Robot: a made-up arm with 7 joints. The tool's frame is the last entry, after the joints. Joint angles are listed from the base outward.
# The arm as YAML. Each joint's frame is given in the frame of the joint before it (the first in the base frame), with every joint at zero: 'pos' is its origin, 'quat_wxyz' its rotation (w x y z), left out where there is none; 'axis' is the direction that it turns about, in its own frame. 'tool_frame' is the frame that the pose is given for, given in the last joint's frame.
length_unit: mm
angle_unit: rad
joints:
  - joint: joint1
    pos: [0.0, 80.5, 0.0]
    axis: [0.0, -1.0, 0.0]
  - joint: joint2
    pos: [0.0, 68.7, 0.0]
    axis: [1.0, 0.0, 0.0]
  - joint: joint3
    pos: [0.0, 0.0, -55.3]
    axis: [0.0, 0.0, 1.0]
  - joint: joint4
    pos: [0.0, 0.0, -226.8]
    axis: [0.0, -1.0, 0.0]
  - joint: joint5
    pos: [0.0, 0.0, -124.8]
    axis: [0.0, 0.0, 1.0]
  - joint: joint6
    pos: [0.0, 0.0, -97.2]
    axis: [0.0, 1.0, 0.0]
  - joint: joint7
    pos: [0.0, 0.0, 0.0]
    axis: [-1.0, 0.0, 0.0]
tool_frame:
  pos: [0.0, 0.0, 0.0]
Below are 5 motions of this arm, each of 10 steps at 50 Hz.
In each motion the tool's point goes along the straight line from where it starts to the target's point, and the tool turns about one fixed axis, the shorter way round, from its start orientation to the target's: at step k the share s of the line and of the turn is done. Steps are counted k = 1, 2, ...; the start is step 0. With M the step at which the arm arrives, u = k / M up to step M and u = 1 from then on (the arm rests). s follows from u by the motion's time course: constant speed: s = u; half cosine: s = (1 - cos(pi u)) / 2; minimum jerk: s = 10 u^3 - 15 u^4 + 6 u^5.
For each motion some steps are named. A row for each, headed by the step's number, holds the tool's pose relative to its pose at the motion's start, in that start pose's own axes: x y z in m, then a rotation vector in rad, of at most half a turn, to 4 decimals.
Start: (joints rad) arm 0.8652 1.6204 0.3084 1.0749 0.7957 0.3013 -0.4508
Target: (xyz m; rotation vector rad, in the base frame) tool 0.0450 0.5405 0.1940 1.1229 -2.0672 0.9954
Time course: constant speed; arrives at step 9
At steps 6, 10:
6: 0.0026 0.0107 -0.0038 -0.0455 0.0146 0.0694
10: 0.0040 0.0161 -0.0056 -0.0683 0.0218 0.1040

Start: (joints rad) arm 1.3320 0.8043 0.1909 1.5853 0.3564 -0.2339 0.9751
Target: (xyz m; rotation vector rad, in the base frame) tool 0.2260 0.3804 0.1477 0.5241 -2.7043 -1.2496
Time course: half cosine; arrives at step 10
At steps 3, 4, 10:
3: -0.0025 -0.0052 0.0024 0.0114 -0.0096 0.0239
4: -0.0042 -0.0086 0.0040 0.0191 -0.0161 0.0401
10: -0.0121 -0.0250 0.0115 0.0553 -0.0466 0.1161

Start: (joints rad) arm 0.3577 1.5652 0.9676 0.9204 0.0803 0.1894 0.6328
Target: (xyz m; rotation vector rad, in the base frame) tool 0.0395 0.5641 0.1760 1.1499 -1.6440 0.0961
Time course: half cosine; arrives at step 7
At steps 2, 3, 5, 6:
2: 0.0012 0.0010 0.0003 0.0056 -0.0011 0.0150
3: 0.0024 0.0021 0.0007 0.0116 -0.0023 0.0310
5: 0.0051 0.0043 0.0014 0.0241 -0.0049 0.0648
6: 0.0059 0.0051 0.0016 0.0283 -0.0057 0.0758

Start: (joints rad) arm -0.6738 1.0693 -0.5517 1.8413 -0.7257 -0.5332 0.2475
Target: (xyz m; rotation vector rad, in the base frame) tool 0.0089 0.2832 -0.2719 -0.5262 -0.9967 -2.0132
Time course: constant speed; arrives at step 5
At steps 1, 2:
1: 0.0017 0.0000 -0.0009 0.0098 -0.0052 0.0051
2: 0.0033 -0.0001 -0.0018 0.0196 -0.0104 0.0101

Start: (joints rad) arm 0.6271 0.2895 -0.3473 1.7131 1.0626 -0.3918 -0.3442
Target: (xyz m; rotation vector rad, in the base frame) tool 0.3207 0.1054 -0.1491 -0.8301 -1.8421 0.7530
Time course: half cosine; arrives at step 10
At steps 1, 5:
1: -0.0014 0.0003 0.0010 0.0057 0.0045 0.0006
5: -0.0292 0.0054 0.0213 0.1167 0.0913 0.0125

